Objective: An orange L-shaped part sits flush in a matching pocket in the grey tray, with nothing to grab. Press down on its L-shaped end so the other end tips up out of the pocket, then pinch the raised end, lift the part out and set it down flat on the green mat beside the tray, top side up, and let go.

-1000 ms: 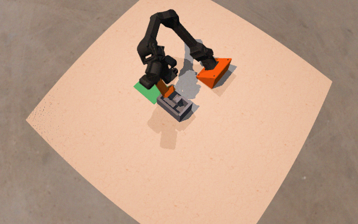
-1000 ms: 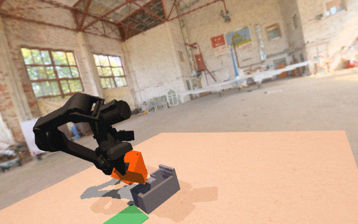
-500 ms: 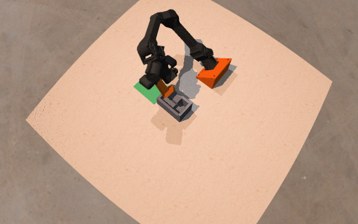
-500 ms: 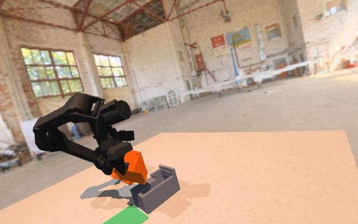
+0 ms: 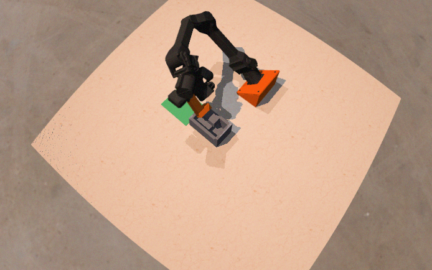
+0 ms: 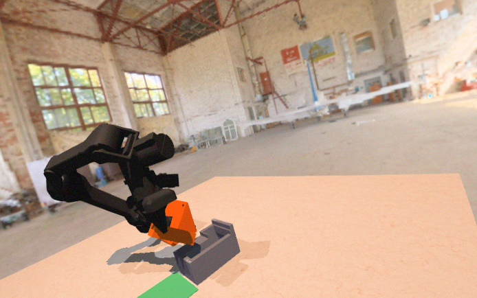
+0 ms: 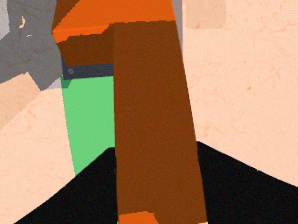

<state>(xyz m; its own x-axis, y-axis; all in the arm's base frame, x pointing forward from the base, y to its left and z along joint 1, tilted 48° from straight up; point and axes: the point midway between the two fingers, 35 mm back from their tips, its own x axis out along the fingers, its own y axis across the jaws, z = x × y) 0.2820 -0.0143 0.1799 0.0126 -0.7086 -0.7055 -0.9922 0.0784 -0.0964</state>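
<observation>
The green mat is 16 cm below my gripper tip, 6 cm to the right of it and 1 cm behind it. Also, from my gripper tip: orange L-shaped part: 3 cm to the left, 3 cm below, 1 cm behind.
</observation>
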